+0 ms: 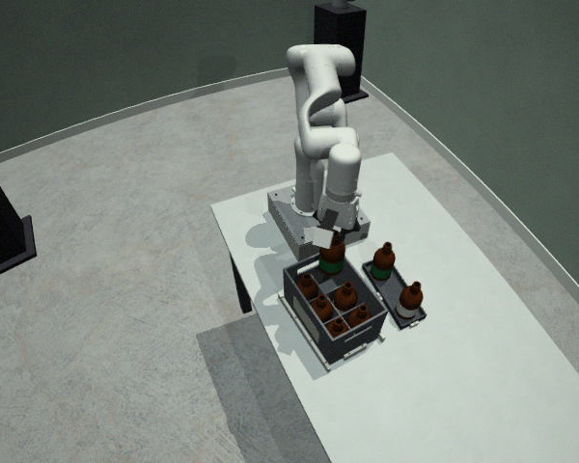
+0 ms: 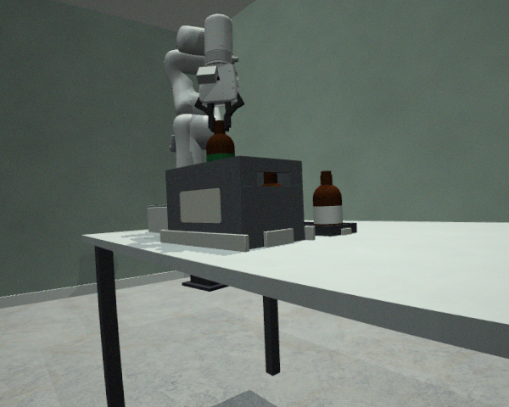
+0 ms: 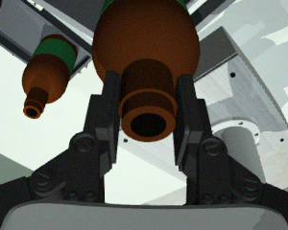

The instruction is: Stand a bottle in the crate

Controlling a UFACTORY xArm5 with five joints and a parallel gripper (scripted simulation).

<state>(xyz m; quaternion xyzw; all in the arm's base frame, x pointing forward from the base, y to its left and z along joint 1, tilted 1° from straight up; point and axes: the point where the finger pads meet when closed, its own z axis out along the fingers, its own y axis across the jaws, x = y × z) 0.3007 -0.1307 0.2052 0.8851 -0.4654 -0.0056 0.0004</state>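
Now: hand 210 mm above the dark grey crate, 90 mm short of it and 50 mm to the left of it. The rest, counted from my hand: dark tray: 290 mm below, 190 mm to the left, 120 mm ahead.
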